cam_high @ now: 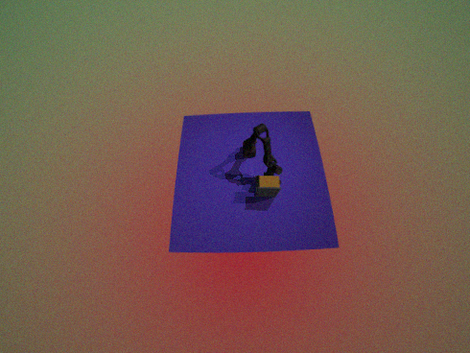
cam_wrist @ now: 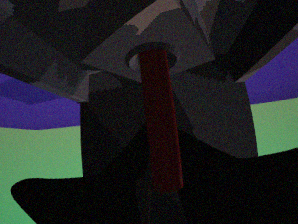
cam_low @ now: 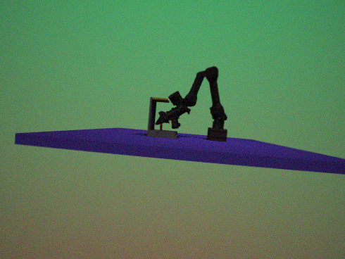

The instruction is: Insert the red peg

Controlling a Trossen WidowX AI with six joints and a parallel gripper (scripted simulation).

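My gripper tip is 4 cm below the dark back wall and 3 cm short of it. From my gripper tip the other things lie so: orange roof: 15 cm above, 2 cm behind, 1 cm to the left; red peg: 3 cm behind, 1 cm to the left, 1 cm below.
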